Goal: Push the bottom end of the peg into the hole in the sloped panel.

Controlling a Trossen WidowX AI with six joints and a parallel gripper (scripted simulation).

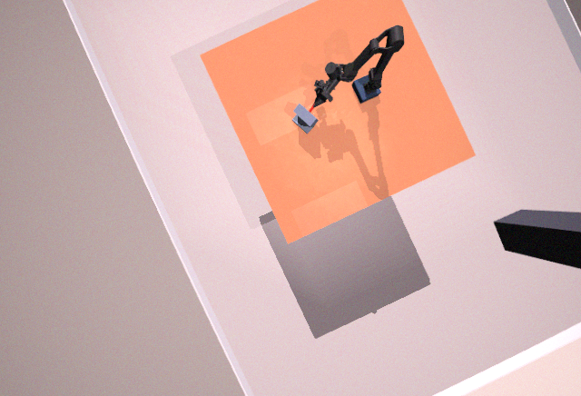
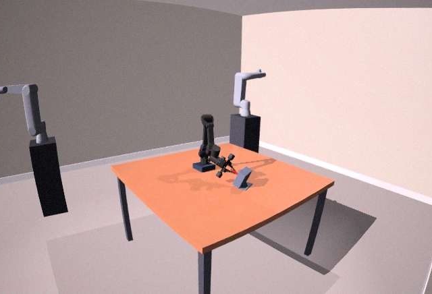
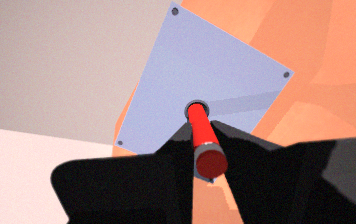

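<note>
My gripper tip is 50 mm short of the sloped panel, 20 mm to the right of it and 20 mm above it. Also, from my gripper tip: red peg (10 mm to the right, 10 mm behind, 10 mm above).
</note>
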